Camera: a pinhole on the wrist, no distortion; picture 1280 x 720 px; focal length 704.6 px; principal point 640.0 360.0 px. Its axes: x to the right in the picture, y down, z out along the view. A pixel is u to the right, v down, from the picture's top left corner.
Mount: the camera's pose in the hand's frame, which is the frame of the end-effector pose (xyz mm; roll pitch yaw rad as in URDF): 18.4 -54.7 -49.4 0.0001 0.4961 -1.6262
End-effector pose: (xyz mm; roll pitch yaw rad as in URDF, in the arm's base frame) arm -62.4 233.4 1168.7 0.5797 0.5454 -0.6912
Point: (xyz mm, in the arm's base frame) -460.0 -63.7 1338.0
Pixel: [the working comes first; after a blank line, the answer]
In the camera's frame: 93.2 -189.1 487.0

775 86
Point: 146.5 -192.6 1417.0
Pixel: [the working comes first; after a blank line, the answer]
In the camera's frame: -373.9 215.0 390.7

outside the picture
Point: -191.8 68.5 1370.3
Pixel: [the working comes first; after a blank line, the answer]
In the camera's frame: -120.5 -116.8 288.1

345 74
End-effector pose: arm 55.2 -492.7 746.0 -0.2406 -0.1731 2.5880
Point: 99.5 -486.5 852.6
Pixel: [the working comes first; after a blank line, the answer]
In the camera's frame: -70.4 -33.9 132.9

267 180
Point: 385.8 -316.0 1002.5
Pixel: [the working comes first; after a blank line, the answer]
In the camera's frame: 177.3 -141.3 379.2

969 97
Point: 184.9 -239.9 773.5
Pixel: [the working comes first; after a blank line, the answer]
In the camera's frame: 195.8 21.1 111.0

outside the picture
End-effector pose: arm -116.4 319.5 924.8 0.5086 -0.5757 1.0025
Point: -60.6 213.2 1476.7
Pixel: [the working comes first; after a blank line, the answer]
In the camera's frame: -444.8 220.4 365.1

outside the picture
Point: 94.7 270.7 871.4
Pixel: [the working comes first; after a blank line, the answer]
In the camera's frame: 108.1 22.4 144.1

1169 470
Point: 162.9 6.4 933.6
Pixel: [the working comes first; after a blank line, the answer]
In the camera's frame: 91.5 -94.0 398.1

802 194
